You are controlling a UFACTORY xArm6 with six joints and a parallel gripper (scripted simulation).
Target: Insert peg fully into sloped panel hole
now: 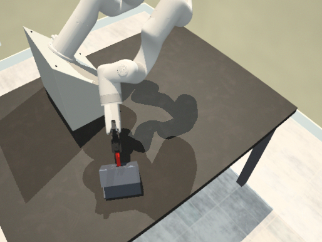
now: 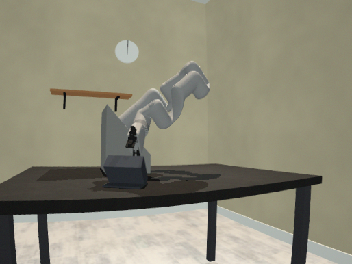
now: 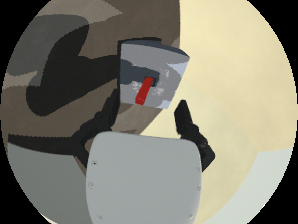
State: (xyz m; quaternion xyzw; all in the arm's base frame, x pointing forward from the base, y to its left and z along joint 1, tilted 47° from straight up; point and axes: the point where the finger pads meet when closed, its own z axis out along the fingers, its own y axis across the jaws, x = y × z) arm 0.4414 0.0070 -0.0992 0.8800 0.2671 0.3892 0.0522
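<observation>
The peg is 30 mm below my hand, 30 mm ahead of it and 20 mm to the right of it.
</observation>
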